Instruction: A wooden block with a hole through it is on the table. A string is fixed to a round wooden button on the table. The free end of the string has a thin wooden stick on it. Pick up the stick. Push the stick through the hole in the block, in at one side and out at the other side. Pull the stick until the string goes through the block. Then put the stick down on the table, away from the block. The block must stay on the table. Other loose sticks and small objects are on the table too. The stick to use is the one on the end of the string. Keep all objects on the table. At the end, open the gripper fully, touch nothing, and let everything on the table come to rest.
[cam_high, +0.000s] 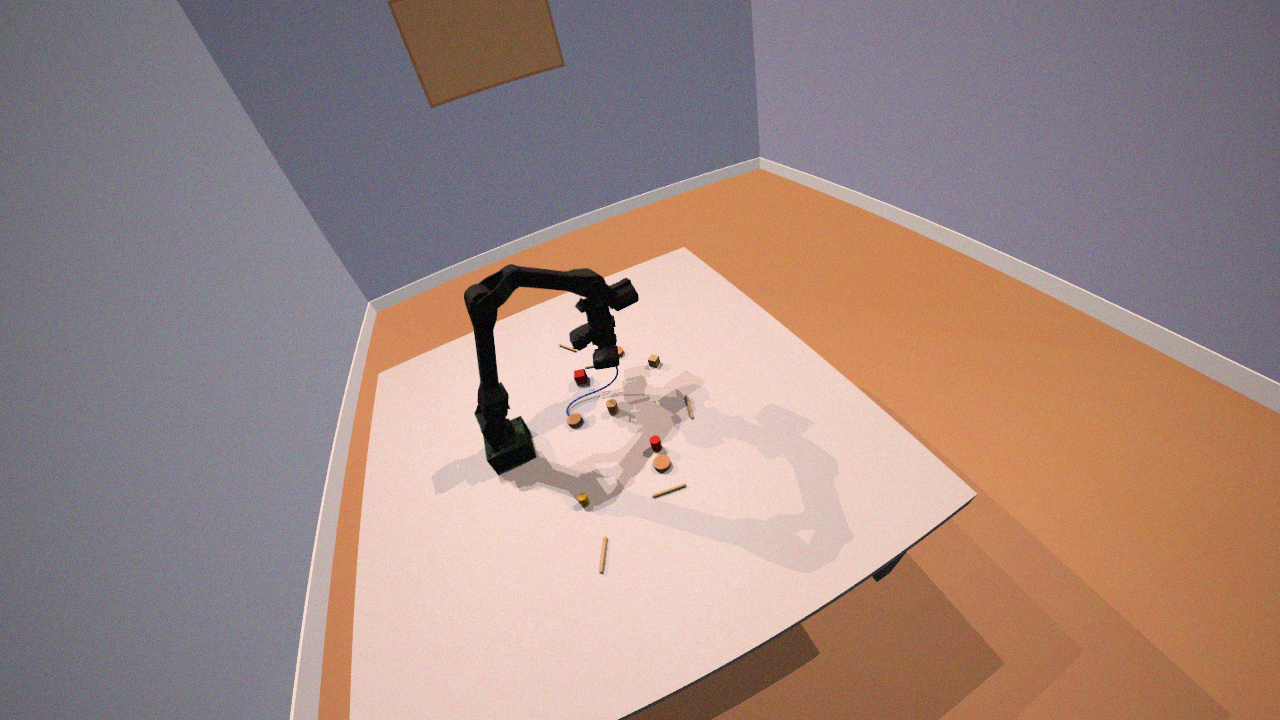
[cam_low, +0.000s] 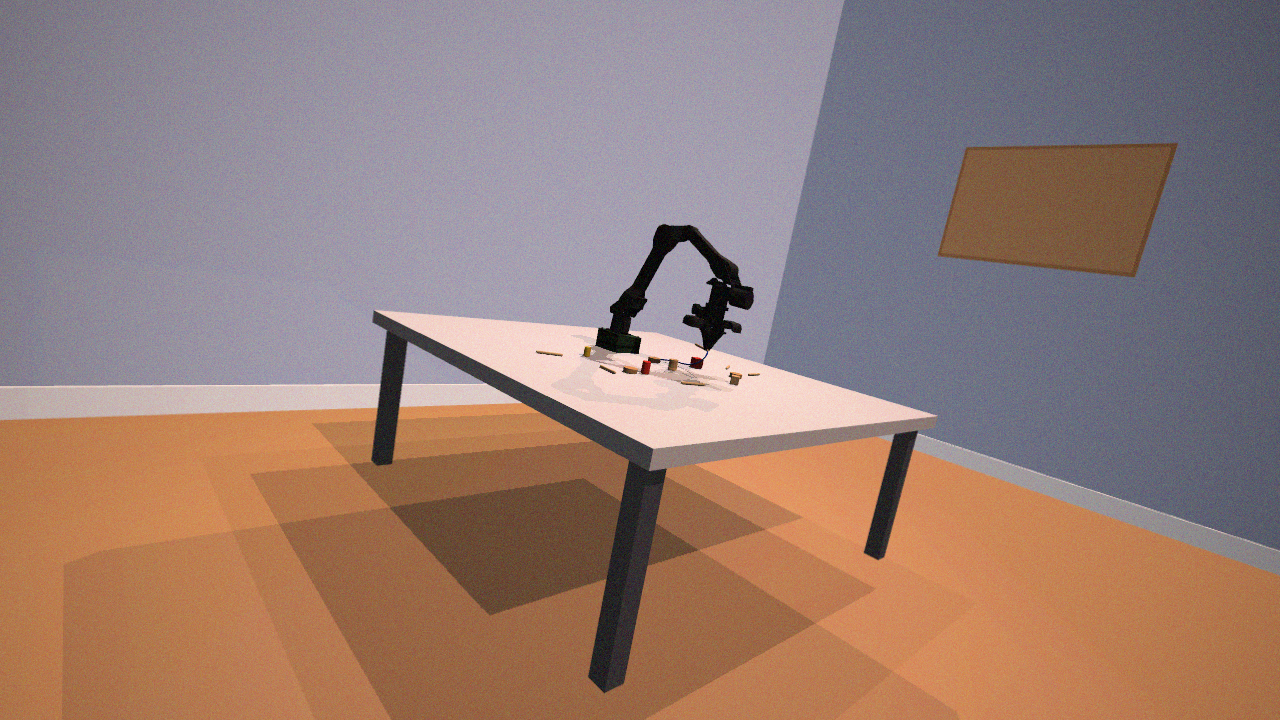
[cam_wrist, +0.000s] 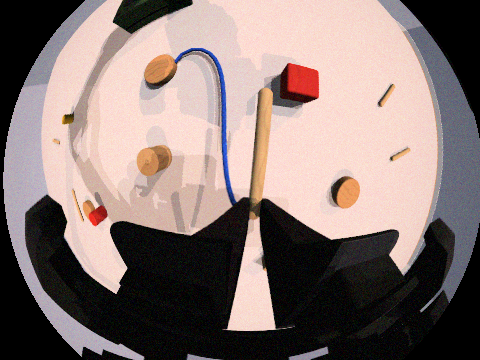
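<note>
My gripper tip is 9 cm past the red block, 6 cm to the right of it and 6 cm above it. From my gripper tip the other things lie so: small wooden block: 12 cm ahead, 1 cm to the left, 6 cm below; wooden cylinder: 4 cm behind, 9 cm to the right, 6 cm below; thin wooden stick: 1 cm behind.
</note>
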